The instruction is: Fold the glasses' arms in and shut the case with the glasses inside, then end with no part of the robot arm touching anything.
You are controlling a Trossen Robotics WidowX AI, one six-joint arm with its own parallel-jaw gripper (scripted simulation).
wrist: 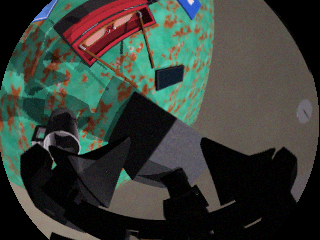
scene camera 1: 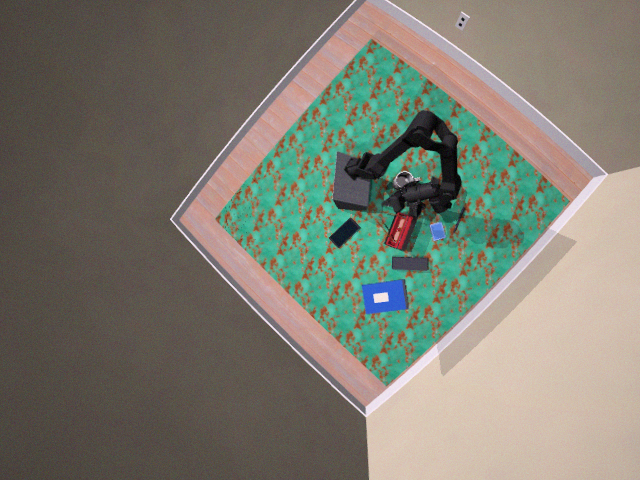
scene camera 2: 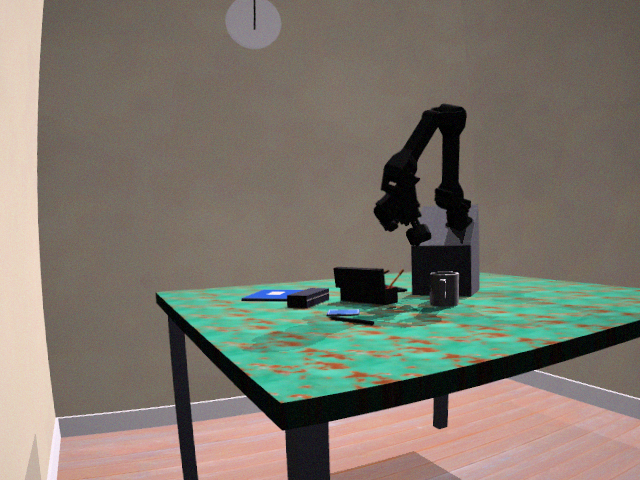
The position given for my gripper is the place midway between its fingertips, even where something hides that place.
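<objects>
I can see my gripper in scene camera 1 (386, 200) and in scene camera 2 (412, 235). My gripper is there in the wrist view (166, 141) as well.
</objects>
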